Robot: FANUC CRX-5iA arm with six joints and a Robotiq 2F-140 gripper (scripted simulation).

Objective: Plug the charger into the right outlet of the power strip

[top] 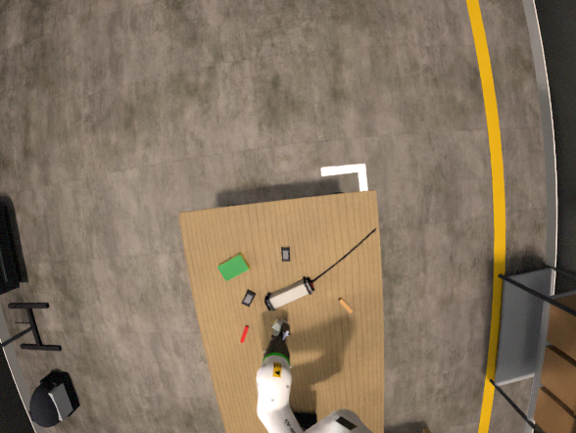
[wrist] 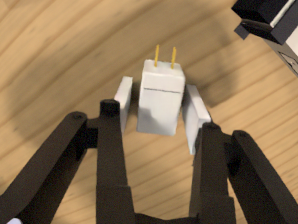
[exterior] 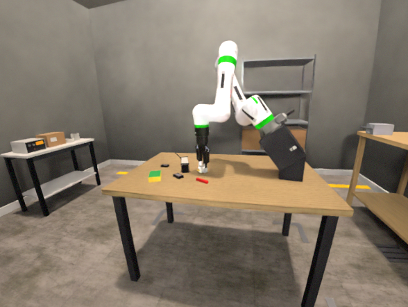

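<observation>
The charger is 1 cm ahead of my hand, 1 cm to the left of it and 1 cm below it.
</observation>
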